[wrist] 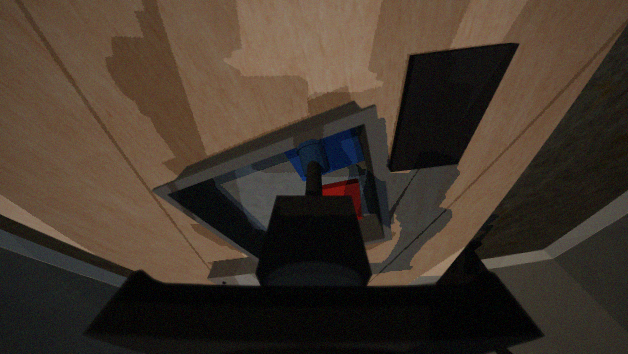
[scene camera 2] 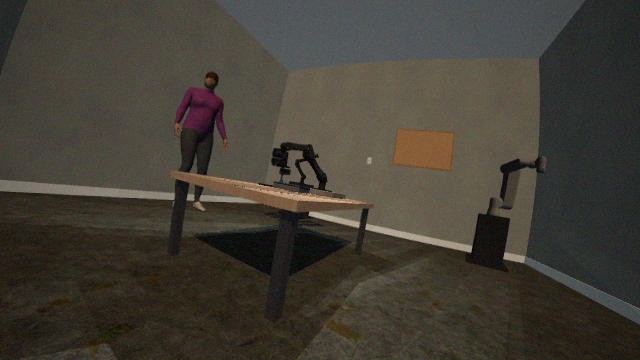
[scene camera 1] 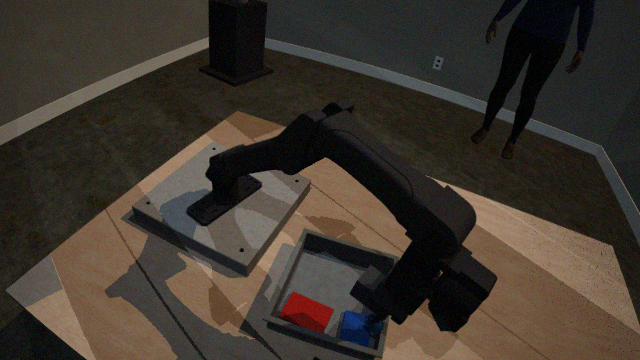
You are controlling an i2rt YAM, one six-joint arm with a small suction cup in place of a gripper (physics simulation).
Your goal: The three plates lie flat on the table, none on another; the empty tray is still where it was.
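Frame: origin at the arm's base, x down, y back, z left, level; metres.
Where they show: hand, its tool point: [wrist: 314,151] [scene camera 2: 280,183] [scene camera 1: 371,326]; arm's base, origin of its link: [scene camera 2: 321,190] [scene camera 1: 226,198].
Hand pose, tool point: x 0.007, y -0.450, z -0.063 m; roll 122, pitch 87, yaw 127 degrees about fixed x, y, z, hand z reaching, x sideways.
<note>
Each offset is from my tool point to the top centre of the thing.
A grey tray @(dx -0.014, dy +0.099, dz +0.031 m) [scene camera 1: 288,273] [wrist: 263,147] sits on the wooden table [scene camera 1: 514,268] [scene camera 2: 232,188]. A red plate @(dx +0.024, dy +0.121, dz -0.039 m) [scene camera 1: 306,311] [wrist: 344,189] and a blue plate @(dx +0.024, dy +0.020, dz -0.013 m) [scene camera 1: 353,328] [wrist: 342,149] lie side by side inside the tray, at its near end in scene camera 1. A black plate @(dx +0.026, dy -0.014, dz -0.142 m) [wrist: 448,105] lies flat on the table beside the tray; it shows only in the wrist view. My suction cup [scene camera 1: 373,318] [wrist: 312,154] is down in the tray's corner and pressed onto the top of the blue plate. The blue plate still rests on the tray floor.
The arm's grey base slab [scene camera 1: 250,232] lies just behind the tray. The table's edge runs close to the tray and the black plate. A person [scene camera 1: 528,67] [scene camera 2: 198,129] stands beyond the table. A pedestal [scene camera 1: 237,40] [scene camera 2: 490,241] with another arm stands by the wall.
</note>
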